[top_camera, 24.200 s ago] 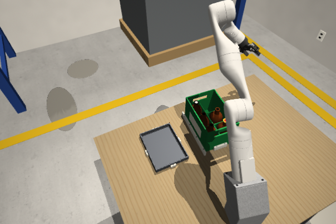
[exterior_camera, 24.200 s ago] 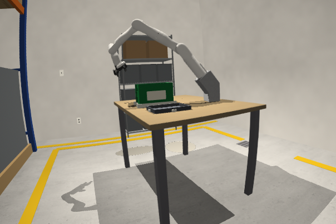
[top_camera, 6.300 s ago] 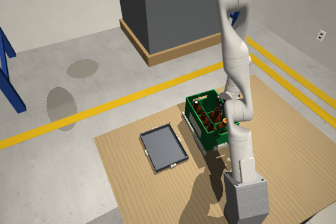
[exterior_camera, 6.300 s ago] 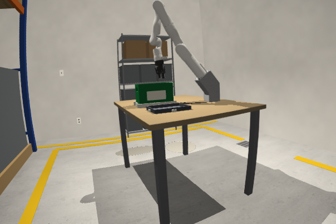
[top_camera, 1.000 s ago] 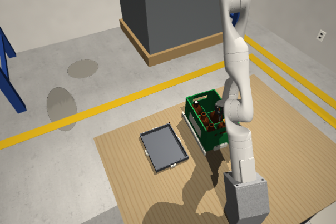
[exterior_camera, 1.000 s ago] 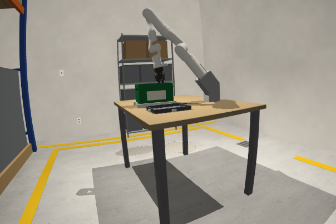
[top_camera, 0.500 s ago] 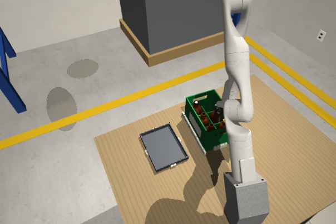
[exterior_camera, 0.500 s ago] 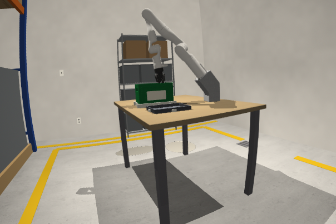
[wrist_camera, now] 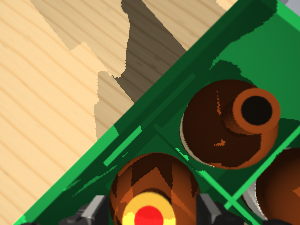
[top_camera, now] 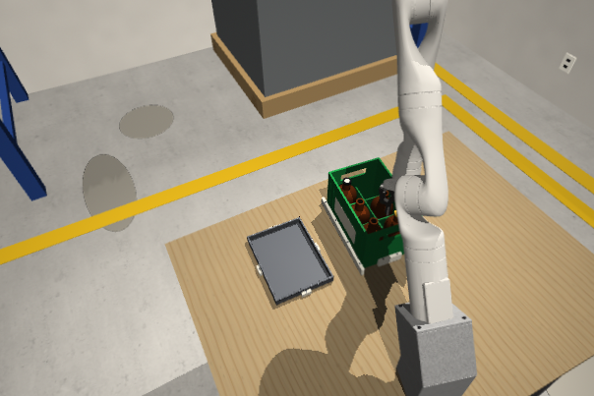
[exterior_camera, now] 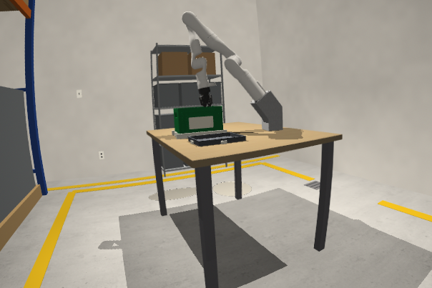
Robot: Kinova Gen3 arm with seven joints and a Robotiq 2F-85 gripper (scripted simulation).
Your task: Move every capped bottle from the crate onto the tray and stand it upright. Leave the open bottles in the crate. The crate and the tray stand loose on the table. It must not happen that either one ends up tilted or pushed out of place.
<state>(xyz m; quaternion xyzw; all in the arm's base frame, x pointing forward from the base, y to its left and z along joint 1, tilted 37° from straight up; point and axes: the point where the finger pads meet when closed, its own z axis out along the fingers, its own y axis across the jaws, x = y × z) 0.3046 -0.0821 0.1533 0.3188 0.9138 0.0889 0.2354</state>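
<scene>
The brown bottle lies 7 cm below my hand. Round my hand: green crate 8 cm ahead, 5 cm to the left, 7 cm below; grey tray 4 cm ahead, 34 cm to the left, 15 cm below.
</scene>
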